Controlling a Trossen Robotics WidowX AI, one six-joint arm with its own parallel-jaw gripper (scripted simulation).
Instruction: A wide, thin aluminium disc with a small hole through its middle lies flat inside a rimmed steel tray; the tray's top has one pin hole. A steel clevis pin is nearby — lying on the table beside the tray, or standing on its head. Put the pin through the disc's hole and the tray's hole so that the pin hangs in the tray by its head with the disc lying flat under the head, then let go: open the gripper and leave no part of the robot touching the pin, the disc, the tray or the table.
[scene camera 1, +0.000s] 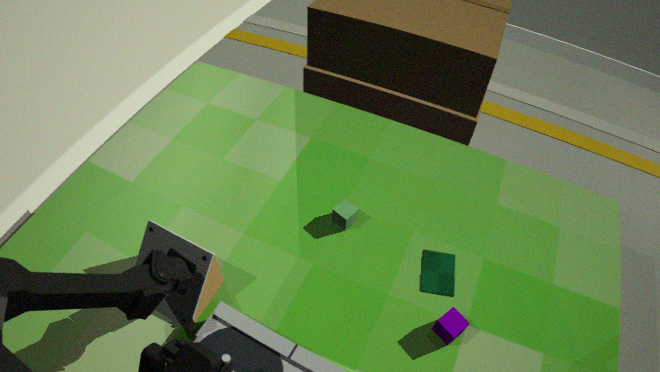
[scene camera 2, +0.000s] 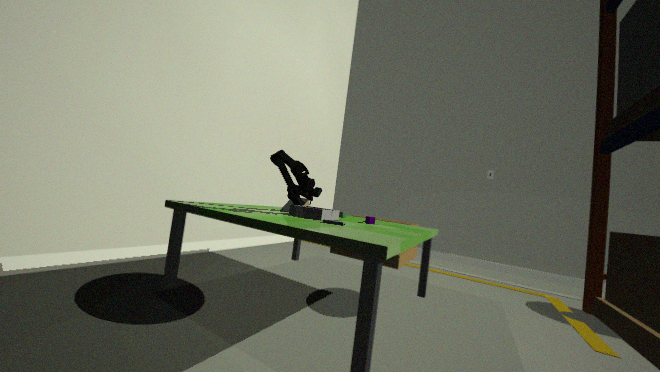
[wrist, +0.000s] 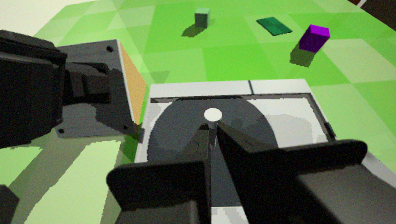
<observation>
My gripper (wrist: 211, 126) carries a steel clevis pin. Also in view: a purple cube (scene camera 1: 452, 324), a flat dark green block (scene camera 1: 438, 269) and a dark grey disc (wrist: 175, 127).
</observation>
